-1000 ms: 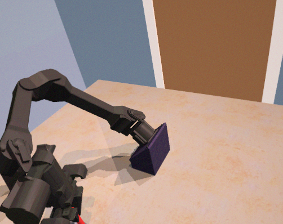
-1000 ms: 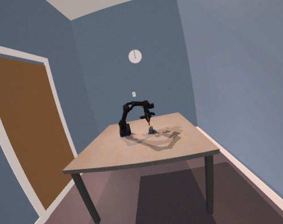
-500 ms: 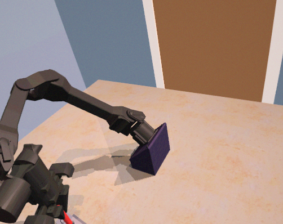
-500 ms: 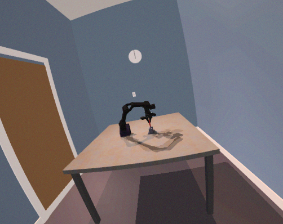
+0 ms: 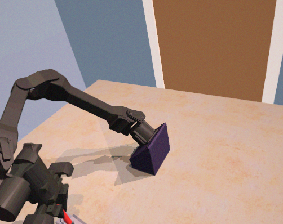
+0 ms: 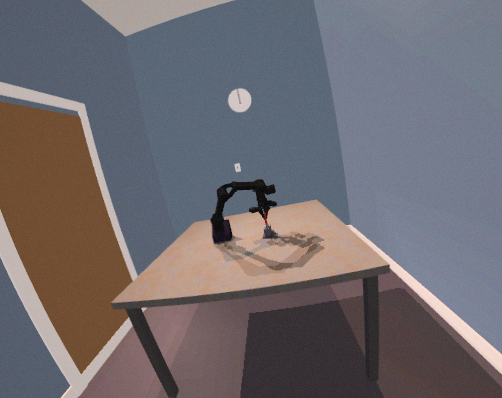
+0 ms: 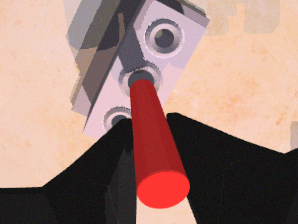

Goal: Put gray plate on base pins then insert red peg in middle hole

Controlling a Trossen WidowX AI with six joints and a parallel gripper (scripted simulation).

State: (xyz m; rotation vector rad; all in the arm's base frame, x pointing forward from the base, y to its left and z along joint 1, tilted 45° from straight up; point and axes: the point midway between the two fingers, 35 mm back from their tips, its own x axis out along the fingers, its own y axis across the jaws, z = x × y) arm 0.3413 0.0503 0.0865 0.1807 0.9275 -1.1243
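My gripper tip is 7 cm above the gray plate. From my gripper tip the other things lie so: red peg (right at my gripper tip); then base (11 cm below).
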